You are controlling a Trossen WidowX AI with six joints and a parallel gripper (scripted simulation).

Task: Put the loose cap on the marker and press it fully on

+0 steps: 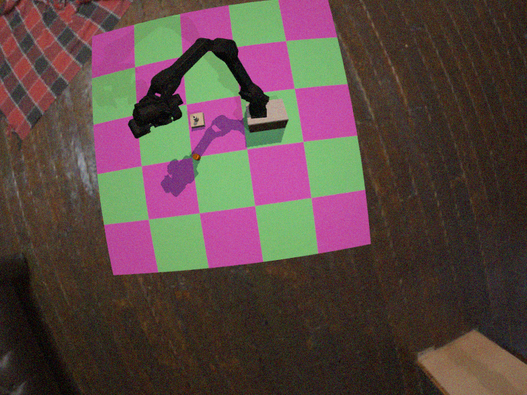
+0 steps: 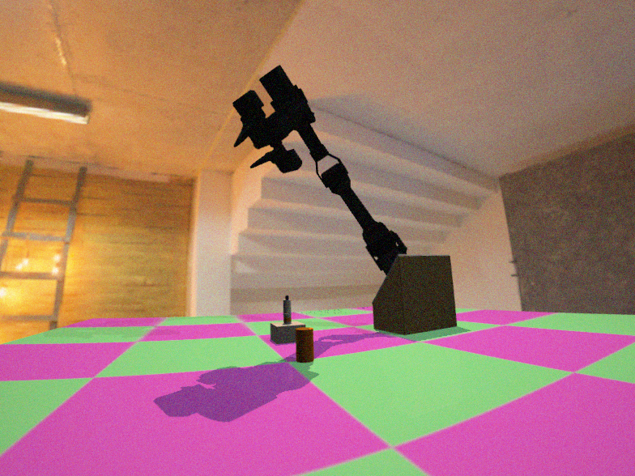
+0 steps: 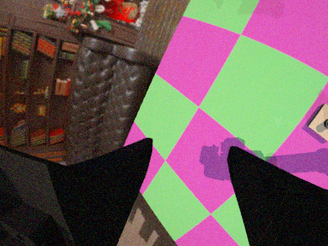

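Right now my gripper tip is 90 mm past the orange cap, 80 mm to the right of it and 340 mm above it. From my gripper tip the other things lie so: holder block (110 mm behind, 90 mm to the right, 350 mm below).
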